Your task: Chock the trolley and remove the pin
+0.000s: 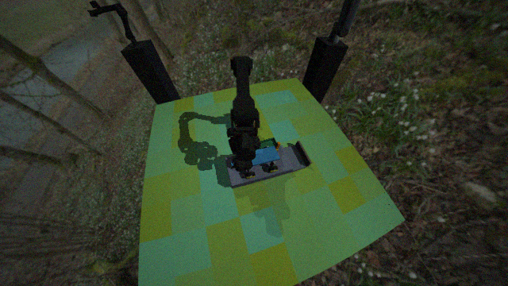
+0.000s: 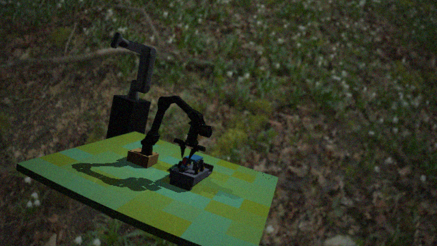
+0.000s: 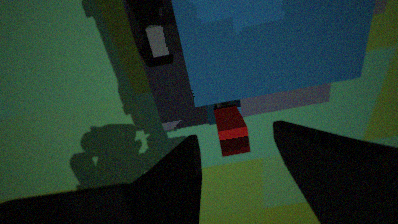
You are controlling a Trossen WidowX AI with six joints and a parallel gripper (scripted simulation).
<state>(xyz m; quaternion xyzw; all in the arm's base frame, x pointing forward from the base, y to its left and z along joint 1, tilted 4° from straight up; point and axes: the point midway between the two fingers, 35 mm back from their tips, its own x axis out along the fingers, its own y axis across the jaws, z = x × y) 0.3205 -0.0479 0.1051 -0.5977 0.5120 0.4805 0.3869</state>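
The red-headed stop pin lies 3 cm below my gripper tip and 1 cm to the right of it. Also, from my gripper tip: blue trolley (10 cm to the left, 5 cm below); yellow chock (20 cm to the left, 8 cm below, 7 cm behind); grey ramp (12 cm below, 11 cm to the left).
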